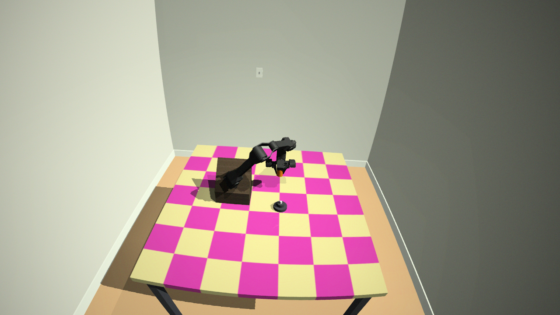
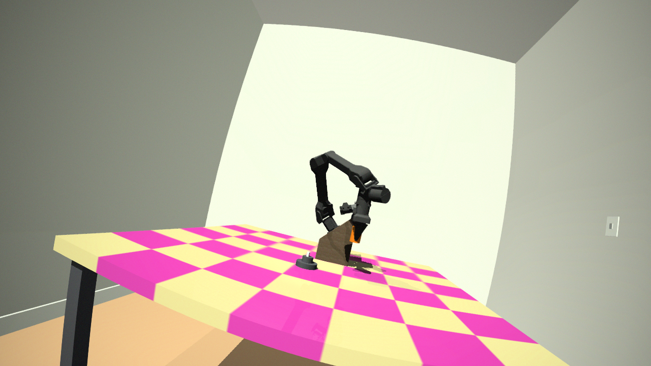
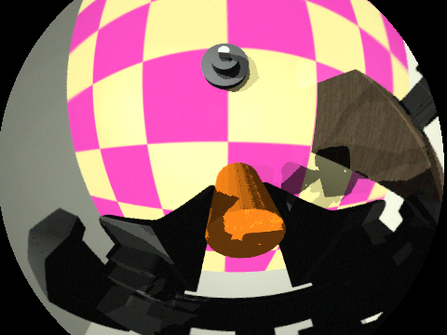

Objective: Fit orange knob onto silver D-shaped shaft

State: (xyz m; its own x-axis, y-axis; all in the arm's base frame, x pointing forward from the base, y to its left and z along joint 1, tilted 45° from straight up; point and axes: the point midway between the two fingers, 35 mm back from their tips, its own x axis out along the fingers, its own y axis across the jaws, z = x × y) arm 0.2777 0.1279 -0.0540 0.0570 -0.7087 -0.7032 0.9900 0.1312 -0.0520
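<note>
Right now the round dark pedestal is 20 mm ahead of my gripper tip, 160 mm to the right of it and 110 mm below it. From my gripper tip the other things lie so: orange knob 30 mm above.
</note>
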